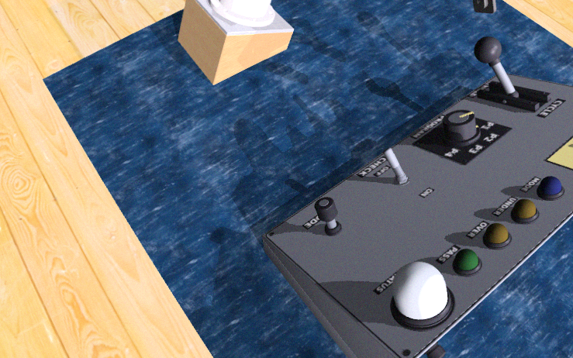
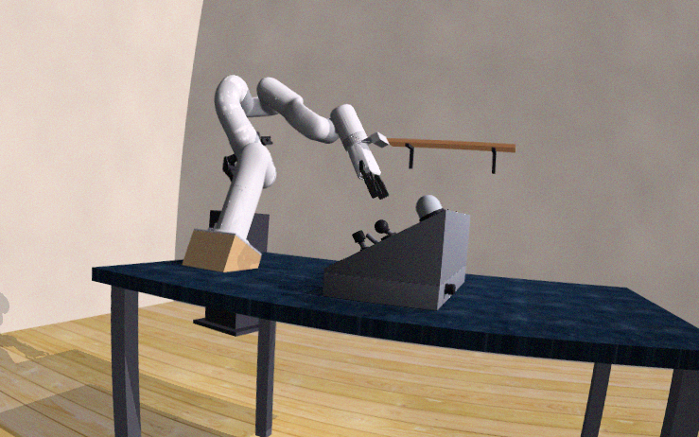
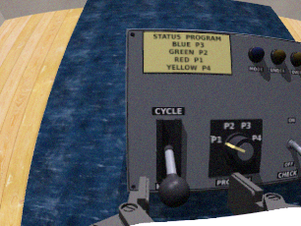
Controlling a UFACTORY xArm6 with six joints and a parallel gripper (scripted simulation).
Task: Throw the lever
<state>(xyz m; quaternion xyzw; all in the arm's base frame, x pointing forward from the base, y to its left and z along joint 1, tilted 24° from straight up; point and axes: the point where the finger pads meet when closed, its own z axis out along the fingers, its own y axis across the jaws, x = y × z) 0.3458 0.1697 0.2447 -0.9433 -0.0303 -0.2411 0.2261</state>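
My hand is 50 mm short of the lever, 10 mm to the right of it and 120 mm above it. The rest, counted from my hand: grey sloped console 140 mm ahead, 160 mm to the right, 150 mm below; program dial 100 mm ahead, 90 mm to the right, 130 mm below; check toggle 110 mm ahead, 220 mm to the right, 130 mm below.
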